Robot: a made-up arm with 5 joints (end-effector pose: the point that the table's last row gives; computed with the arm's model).
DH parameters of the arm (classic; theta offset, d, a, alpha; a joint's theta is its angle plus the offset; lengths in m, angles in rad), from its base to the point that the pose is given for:
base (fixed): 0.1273 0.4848 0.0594 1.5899
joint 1: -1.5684 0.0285 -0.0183 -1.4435
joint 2: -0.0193 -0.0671 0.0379 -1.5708
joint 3: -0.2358 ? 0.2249 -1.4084
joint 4: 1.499 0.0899 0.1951 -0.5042
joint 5: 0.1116 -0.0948 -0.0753 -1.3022
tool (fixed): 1.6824 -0.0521 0 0
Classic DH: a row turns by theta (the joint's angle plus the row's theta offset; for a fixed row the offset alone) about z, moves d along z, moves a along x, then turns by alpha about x.
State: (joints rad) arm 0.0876 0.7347 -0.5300 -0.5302 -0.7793
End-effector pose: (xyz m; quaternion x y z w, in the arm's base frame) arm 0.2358 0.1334 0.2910 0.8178 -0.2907 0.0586 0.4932
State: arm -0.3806 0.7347 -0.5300 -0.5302 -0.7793
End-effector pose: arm 0.1276 0.1208 0.2257 0.7957 -0.1640 -0.1203 0.5705
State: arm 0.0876 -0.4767 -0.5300 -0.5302 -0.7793
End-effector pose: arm 0.2350 -0.1785 0.2922 0.3783 -0.2455 0.1877 0.8726
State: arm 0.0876 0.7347 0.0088 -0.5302 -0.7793
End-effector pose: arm 0.0904 0.1888 0.2185 0.8445 -0.0358 -0.0102 0.5342
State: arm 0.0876 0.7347 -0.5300 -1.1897 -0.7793
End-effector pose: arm 0.2517 0.1884 0.3382 0.9128 -0.2613 0.2192 0.2247
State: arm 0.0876 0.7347 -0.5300 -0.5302 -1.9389
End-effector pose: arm 0.2403 0.0427 0.2510 -0.9888 0.1226 -0.0818 0.0252
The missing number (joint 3, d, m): 0.0215
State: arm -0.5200 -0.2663 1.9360 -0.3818 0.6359
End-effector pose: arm -0.2981 -0.0611 0.8107 -0.0541 0.9345 0.0504 0.3483
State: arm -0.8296 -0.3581 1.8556 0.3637 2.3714
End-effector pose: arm -0.0105 -0.2425 0.7837 0.0012 -0.4123 -0.8677 0.2777
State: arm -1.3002 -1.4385 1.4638 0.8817 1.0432
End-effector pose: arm 0.2118 -0.0202 0.7843 0.4563 -0.5400 -0.3430 0.6185
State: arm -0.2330 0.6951 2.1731 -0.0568 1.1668
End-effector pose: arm -0.3152 -0.2577 0.6138 0.1038 0.5998 0.7350 0.2989
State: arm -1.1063 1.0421 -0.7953 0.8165 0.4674
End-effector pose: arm -0.1159 0.0334 0.3019 -0.2646 0.4325 -0.2269 0.8315
